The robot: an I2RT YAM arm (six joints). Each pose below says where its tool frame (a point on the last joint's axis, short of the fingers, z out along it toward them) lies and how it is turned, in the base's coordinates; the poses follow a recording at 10 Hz.
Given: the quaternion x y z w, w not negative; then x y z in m.
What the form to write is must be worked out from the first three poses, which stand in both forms.
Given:
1: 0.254 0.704 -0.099 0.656 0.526 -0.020 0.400
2: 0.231 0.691 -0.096 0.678 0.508 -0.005 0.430
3: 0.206 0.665 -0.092 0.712 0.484 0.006 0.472
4: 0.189 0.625 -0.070 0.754 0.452 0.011 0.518
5: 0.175 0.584 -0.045 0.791 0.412 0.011 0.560
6: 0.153 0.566 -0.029 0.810 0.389 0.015 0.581
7: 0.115 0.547 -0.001 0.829 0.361 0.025 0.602
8: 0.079 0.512 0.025 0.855 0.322 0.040 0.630
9: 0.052 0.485 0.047 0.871 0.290 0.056 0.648
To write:
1: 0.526 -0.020 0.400 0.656 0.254 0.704 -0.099
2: 0.508 -0.005 0.430 0.678 0.231 0.691 -0.096
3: 0.484 0.006 0.472 0.712 0.206 0.665 -0.092
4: 0.452 0.011 0.518 0.754 0.189 0.625 -0.070
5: 0.412 0.011 0.560 0.791 0.175 0.584 -0.045
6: 0.389 0.015 0.581 0.810 0.153 0.566 -0.029
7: 0.361 0.025 0.602 0.829 0.115 0.547 -0.001
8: 0.322 0.040 0.630 0.855 0.079 0.512 0.025
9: 0.290 0.056 0.648 0.871 0.052 0.485 0.047
